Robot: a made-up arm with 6 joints. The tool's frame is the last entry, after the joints. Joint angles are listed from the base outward.
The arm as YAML. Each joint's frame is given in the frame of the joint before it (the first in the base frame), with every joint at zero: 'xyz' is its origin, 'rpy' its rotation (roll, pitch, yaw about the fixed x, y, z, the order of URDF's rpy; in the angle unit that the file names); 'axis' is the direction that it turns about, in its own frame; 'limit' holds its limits. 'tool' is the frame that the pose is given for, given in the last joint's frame.
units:
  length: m
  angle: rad
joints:
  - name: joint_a
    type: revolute
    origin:
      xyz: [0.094, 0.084, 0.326]
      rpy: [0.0, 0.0, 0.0]
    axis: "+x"
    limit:
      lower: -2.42
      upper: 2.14
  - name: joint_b
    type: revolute
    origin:
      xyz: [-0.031, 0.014, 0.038]
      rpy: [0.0, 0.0, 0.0]
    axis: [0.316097, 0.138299, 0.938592]
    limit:
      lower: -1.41
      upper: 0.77
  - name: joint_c
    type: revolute
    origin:
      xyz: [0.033, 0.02, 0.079]
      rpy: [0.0, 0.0, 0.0]
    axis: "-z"
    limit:
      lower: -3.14
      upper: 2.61
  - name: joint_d
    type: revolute
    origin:
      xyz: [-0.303, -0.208, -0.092]
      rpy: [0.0, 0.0, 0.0]
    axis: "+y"
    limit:
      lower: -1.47
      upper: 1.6
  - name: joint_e
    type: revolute
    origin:
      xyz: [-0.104, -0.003, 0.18]
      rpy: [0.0, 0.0, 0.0]
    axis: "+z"
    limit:
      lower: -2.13
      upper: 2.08
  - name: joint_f
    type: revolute
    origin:
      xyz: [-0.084, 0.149, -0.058]
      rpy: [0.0, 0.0, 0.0]
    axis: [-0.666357, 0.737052, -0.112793]
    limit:
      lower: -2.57
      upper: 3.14
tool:
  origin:
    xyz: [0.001, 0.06, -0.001]
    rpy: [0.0, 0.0, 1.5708]
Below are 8 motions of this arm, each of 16 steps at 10 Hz.
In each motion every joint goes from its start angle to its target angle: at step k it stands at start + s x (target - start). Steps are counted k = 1, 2, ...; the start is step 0. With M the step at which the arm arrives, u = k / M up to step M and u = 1 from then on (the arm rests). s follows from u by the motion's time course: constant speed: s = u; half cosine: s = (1 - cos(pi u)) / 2; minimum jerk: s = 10 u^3 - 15 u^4 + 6 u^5.
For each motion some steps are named. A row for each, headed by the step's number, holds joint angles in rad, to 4 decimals.
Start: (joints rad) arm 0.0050 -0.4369 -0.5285 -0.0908 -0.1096 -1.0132
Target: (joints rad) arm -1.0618 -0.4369 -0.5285 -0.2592 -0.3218 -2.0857
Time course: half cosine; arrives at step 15
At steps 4, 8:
4: -0.1715 -0.4369 -0.5285 -0.1187 -0.1447 -1.1906
8: -0.5842 -0.4369 -0.5285 -0.1838 -0.2268 -1.6055

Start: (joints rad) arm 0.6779 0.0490 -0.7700 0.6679 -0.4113 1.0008
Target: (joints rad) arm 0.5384 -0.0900 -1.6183 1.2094 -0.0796 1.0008
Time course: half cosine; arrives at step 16
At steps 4, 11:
4: 0.6575 0.0286 -0.8942 0.7472 -0.3627 1.0008
11: 0.5694 -0.0591 -1.4298 1.0891 -0.1533 1.0008

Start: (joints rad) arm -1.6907 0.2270 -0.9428 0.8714 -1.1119 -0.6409
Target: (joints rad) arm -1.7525 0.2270 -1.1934 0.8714 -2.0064 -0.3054
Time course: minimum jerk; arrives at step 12
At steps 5, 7, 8, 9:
5: -1.7121 0.2270 -1.0297 0.8714 -1.4220 -0.5246
7: -1.7311 0.2270 -1.1065 0.8714 -1.6963 -0.4217
8: -1.7395 0.2270 -1.1408 0.8714 -1.8187 -0.3758
9: -1.7461 0.2270 -1.1675 0.8714 -1.9138 -0.3401

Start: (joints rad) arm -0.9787 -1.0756 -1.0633 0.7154 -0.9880 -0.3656
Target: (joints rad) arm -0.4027 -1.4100 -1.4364 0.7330 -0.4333 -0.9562
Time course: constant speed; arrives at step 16
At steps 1, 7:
1: -0.9427 -1.0965 -1.0866 0.7165 -0.9533 -0.4025
7: -0.7267 -1.2219 -1.2265 0.7231 -0.7453 -0.6240

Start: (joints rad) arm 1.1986 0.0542 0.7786 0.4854 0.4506 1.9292
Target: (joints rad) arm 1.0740 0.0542 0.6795 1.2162 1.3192 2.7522
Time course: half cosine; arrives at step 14
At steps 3, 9, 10, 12, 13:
3: 1.1850 0.0542 0.7678 0.5651 0.5454 2.0190
9: 1.1093 0.0542 0.7076 1.0093 1.0733 2.5192
10: 1.0975 0.0542 0.6982 1.0786 1.1557 2.5973
12: 1.0802 0.0542 0.6844 1.1800 1.2762 2.7114
13: 1.0756 0.0542 0.6807 1.2070 1.3083 2.7419

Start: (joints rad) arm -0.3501 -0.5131 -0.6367 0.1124 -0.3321 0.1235
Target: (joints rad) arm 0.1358 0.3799 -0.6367 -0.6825 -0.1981 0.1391
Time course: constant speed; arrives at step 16
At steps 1, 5, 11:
1: -0.3197 -0.4573 -0.6367 0.0627 -0.3237 0.1245
5: -0.1983 -0.2340 -0.6367 -0.1360 -0.2902 0.1284
11: -0.0160 0.1008 -0.6367 -0.4341 -0.2400 0.1342

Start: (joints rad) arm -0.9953 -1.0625 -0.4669 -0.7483 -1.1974 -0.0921
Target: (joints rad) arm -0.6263 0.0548 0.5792 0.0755 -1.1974 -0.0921
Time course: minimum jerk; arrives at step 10
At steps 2, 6, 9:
2: -0.9739 -0.9978 -0.4063 -0.7006 -1.1974 -0.0921
6: -0.7434 -0.2999 0.2471 -0.1860 -1.1974 -0.0921
9: -0.6295 0.0452 0.5702 0.0684 -1.1974 -0.0921

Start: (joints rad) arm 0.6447 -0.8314 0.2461 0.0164 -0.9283 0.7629
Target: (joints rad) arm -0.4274 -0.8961 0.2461 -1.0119 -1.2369 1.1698
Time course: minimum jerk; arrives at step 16
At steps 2, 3, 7, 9, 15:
2: 0.6275 -0.8324 0.2461 -0.0001 -0.9333 0.7694
3: 0.5924 -0.8346 0.2461 -0.0337 -0.9434 0.7827
7: 0.2330 -0.8562 0.2461 -0.3785 -1.0468 0.9192
9: -0.0157 -0.8713 0.2461 -0.6170 -1.1184 1.0135
15: -0.4250 -0.8960 0.2461 -1.0096 -1.2362 1.1689

